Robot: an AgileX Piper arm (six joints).
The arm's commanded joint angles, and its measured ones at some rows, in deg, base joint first. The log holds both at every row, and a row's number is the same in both.
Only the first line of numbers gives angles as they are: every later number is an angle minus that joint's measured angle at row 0.
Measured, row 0:
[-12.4 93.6 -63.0 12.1 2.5 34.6]
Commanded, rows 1 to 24:
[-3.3 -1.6 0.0 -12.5 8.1 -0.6]
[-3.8 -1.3 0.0 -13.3 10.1 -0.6]
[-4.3 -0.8 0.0 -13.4 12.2 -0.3]
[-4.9 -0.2 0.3 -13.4 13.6 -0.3]
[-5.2 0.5 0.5 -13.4 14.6 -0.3]
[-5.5 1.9 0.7 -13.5 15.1 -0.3]
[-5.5 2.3 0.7 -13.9 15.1 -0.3]
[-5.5 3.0 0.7 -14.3 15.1 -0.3]
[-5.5 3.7 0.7 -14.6 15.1 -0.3]
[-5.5 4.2 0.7 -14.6 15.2 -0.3]
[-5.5 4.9 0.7 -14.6 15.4 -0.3]
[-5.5 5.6 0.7 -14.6 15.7 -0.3]
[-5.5 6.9 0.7 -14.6 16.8 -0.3]
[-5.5 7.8 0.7 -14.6 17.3 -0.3]
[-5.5 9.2 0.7 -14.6 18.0 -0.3]
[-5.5 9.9 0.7 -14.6 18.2 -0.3]
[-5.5 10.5 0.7 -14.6 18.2 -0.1]
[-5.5 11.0 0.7 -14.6 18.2 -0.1]
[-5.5 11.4 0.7 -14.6 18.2 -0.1]
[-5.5 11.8 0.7 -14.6 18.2 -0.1]
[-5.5 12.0 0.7 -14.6 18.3 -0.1]
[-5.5 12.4 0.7 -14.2 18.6 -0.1]
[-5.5 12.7 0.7 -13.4 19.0 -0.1]
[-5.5 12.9 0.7 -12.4 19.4 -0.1]
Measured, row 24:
[-5.1 12.1 0.4 -14.0 17.4 -0.1]
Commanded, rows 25 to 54:
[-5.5 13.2 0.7 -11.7 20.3 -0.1]
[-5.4 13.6 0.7 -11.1 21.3 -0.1]
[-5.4 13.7 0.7 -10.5 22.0 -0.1]
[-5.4 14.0 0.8 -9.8 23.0 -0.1]
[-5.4 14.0 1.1 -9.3 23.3 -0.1]
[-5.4 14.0 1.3 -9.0 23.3 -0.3]
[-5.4 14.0 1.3 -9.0 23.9 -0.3]
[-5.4 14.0 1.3 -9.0 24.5 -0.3]
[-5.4 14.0 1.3 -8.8 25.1 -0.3]
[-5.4 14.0 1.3 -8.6 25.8 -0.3]
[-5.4 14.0 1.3 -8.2 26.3 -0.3]
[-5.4 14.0 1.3 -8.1 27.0 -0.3]
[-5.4 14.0 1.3 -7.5 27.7 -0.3]
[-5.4 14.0 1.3 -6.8 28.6 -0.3]
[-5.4 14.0 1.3 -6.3 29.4 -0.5]
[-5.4 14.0 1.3 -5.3 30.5 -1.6]
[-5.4 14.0 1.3 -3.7 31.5 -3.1]
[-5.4 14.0 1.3 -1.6 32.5 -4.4]
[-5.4 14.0 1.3 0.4 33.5 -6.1]
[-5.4 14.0 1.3 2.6 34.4 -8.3]
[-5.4 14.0 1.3 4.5 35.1 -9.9]
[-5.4 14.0 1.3 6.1 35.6 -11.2]
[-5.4 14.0 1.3 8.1 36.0 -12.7]
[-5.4 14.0 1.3 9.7 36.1 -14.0]
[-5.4 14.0 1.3 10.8 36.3 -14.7]
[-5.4 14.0 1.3 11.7 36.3 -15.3]
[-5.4 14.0 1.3 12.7 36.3 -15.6]
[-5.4 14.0 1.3 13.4 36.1 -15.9]
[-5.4 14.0 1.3 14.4 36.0 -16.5]
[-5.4 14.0 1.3 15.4 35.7 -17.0]
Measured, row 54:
[-5.6 13.6 0.7 11.6 34.6 -14.4]
